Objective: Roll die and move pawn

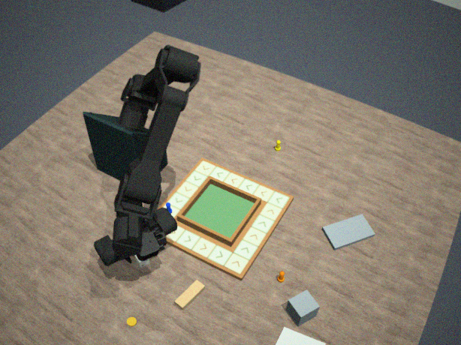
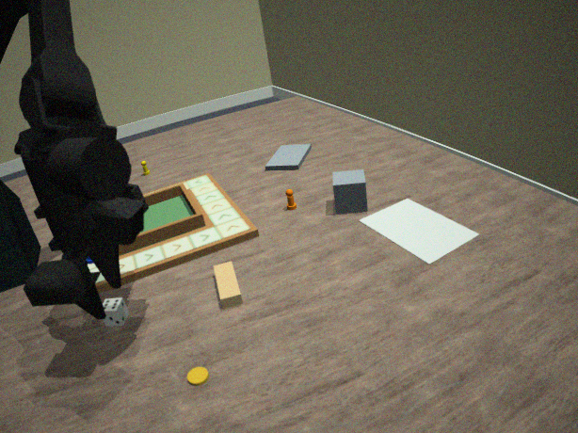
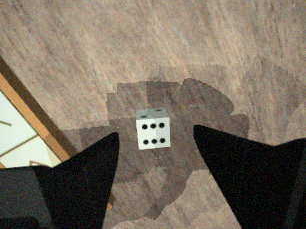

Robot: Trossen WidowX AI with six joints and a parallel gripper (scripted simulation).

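Now: the die 2 cm below my gripper tip. Round my gripper tip: blue pawn: 5 cm behind, 15 cm to the left; wood block: 15 cm ahead, 2 cm below; yellow disc: 9 cm ahead, 13 cm to the right, 3 cm below.
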